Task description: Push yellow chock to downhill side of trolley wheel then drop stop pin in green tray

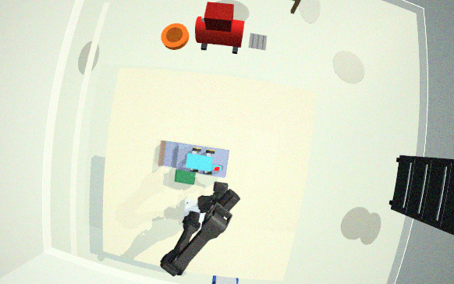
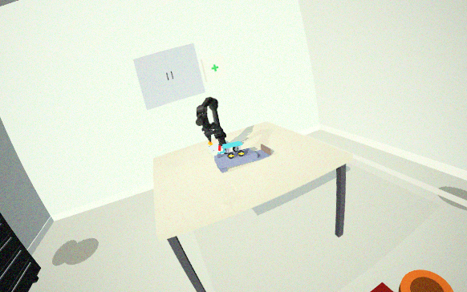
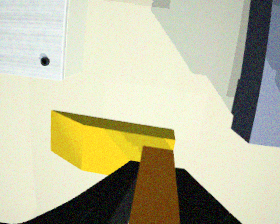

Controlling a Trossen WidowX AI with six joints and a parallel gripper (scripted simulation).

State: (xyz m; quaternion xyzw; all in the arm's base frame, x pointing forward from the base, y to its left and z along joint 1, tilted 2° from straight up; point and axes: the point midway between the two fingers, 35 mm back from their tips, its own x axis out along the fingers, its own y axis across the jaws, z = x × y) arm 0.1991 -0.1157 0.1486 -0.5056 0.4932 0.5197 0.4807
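Now: gripper tip 13 cm short of the stop pin, 5 cm above it and 3 cm to the right of it. From my gripper tip the other things lie so: lavender ramp 14 cm ahead, 13 cm to the left, 13 cm below; cyan trolley 14 cm ahead, 12 cm to the left, 6 cm below; yellow chock 2 cm behind, 1 cm below.
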